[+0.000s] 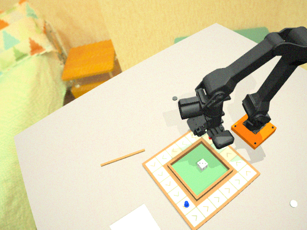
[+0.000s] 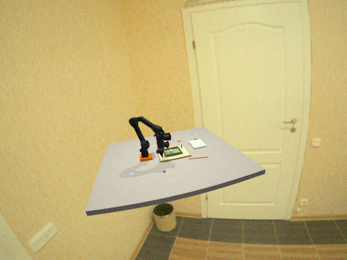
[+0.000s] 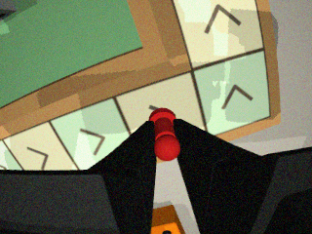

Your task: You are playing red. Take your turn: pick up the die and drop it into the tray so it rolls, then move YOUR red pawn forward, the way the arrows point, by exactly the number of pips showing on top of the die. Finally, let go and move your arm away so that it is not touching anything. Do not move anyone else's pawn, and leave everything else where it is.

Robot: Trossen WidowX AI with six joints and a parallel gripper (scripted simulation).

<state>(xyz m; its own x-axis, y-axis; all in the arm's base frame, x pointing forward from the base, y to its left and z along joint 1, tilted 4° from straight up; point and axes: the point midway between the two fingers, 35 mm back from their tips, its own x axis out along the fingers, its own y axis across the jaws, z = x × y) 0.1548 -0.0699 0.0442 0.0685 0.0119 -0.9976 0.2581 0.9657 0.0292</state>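
The white die is 10 cm ahead of my gripper tip and 7 cm to the left of it. The rest, counted from my gripper tip: red pawn (1 cm above); then green tray (11 cm ahead, 7 cm to the left, 2 cm below); then blue pawn (22 cm ahead, 13 cm to the left).
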